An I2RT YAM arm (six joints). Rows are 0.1 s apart.
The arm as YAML. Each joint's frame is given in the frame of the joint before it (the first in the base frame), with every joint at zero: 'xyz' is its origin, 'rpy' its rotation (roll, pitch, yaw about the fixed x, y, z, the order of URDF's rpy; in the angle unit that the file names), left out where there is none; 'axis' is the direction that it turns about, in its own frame. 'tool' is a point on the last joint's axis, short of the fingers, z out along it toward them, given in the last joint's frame.
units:
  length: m
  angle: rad
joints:
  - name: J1
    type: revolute
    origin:
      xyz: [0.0, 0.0, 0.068]
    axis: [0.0, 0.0, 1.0]
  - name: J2
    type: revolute
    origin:
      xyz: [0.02, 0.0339, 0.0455]
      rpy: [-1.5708, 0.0, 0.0]
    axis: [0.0, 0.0, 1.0]
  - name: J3
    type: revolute
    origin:
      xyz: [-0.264, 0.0, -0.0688]
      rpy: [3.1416, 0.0, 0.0]
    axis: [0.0, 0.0, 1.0]
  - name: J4
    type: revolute
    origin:
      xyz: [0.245, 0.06, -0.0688]
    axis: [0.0, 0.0, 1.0]
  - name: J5
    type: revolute
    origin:
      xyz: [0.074, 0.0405, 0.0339]
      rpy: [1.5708, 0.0, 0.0]
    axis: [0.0, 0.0, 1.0]
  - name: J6
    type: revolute
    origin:
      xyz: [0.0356, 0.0, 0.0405]
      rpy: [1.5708, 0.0, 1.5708]
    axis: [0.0, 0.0, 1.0]
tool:
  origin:
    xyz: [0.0, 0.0, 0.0]
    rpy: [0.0, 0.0, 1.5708]
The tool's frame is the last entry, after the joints.
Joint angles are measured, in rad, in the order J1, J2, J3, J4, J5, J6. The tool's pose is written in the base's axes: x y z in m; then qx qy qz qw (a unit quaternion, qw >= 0). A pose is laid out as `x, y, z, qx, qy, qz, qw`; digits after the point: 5 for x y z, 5 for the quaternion.
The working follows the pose.
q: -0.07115 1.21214 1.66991 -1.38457 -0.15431 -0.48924
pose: 0.18606, -0.00778, 0.43549, -0.22013, 0.92013, -0.01699, 0.32344
Where each joint sits with the arm in this pose, in the base's axes (m; each line is computed from the numbers above, not from the rounded line before):
J1: 0.0000 0.0000 0.0680
J2: 0.0224 0.0324 0.1135
J3: -0.0750 -0.0296 0.3607
J4: 0.1227 0.0252 0.5228
J5: 0.1969 -0.0140 0.4879
J6: 0.1861 -0.0078 0.4355
the tool: 0.1861 -0.0078 0.4355

